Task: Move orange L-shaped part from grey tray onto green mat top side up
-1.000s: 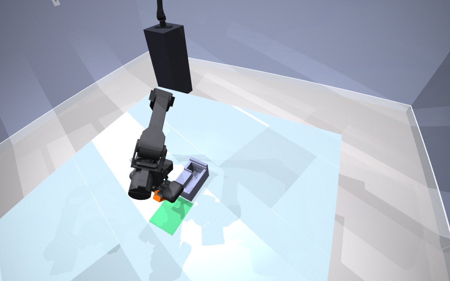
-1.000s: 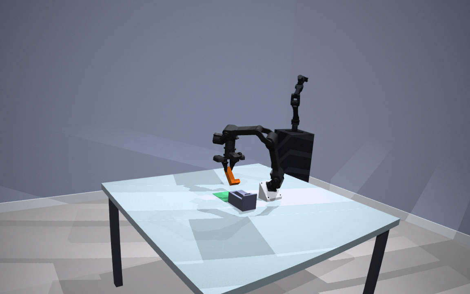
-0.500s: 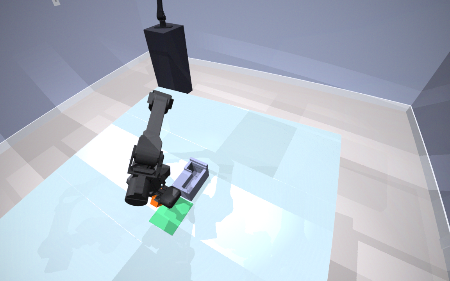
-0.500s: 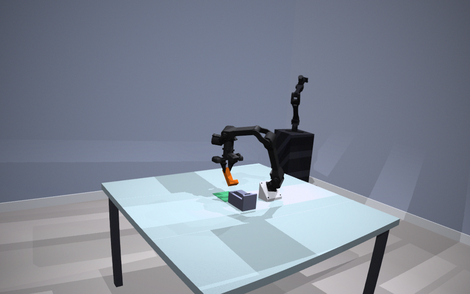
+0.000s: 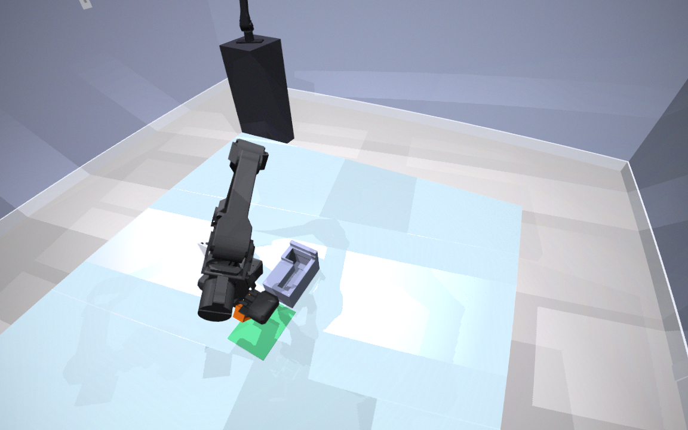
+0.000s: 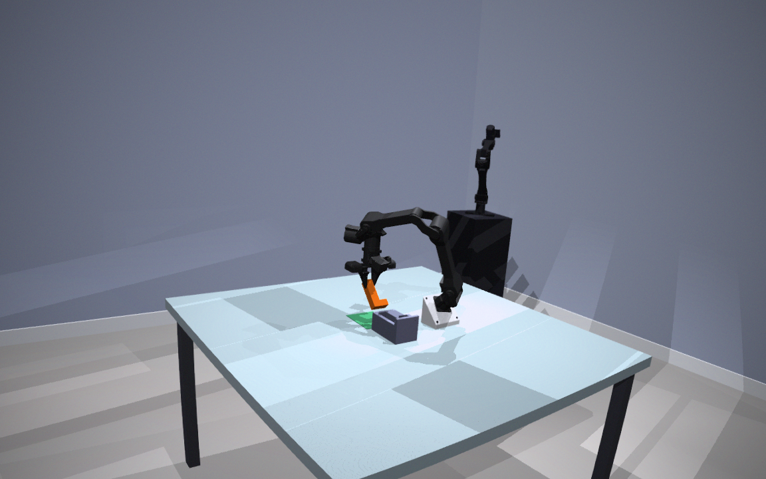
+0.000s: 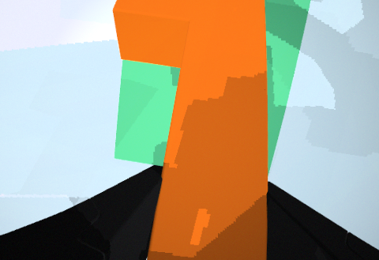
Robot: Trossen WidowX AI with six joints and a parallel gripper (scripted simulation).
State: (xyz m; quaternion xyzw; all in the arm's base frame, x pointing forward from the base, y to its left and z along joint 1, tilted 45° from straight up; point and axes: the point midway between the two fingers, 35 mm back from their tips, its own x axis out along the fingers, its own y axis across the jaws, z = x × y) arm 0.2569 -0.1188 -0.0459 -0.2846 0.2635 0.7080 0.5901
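The green mat lies 20 mm to the left of my gripper tip and 130 mm below it. From my gripper tip the other things lie so: orange L-shaped part (20 mm behind, 30 mm to the left, 30 mm below).
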